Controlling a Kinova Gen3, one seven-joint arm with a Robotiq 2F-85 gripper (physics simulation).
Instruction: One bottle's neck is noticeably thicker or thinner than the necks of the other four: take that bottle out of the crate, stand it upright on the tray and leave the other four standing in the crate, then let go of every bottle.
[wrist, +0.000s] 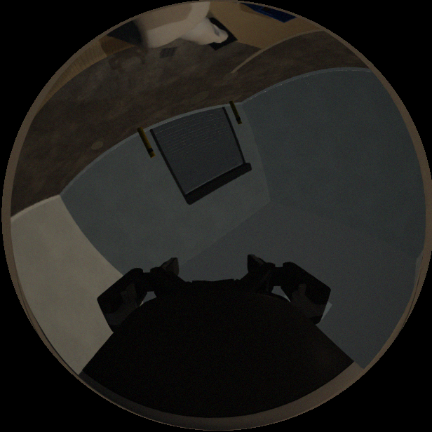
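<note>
My gripper is open in the lower middle of the wrist view, its two dark fingers wide apart with no object between them. The bottles, the crate and the tray do not show in this view. Beyond the fingers are plain blue-grey surfaces. Where the gripper is relative to the bottles, the crate and the tray cannot be told.
A dark ribbed panel is set in a blue-grey wall, between two yellow-and-black posts. A brown floor lies above it in the view. A white rounded body and a blue item show at the top edge.
</note>
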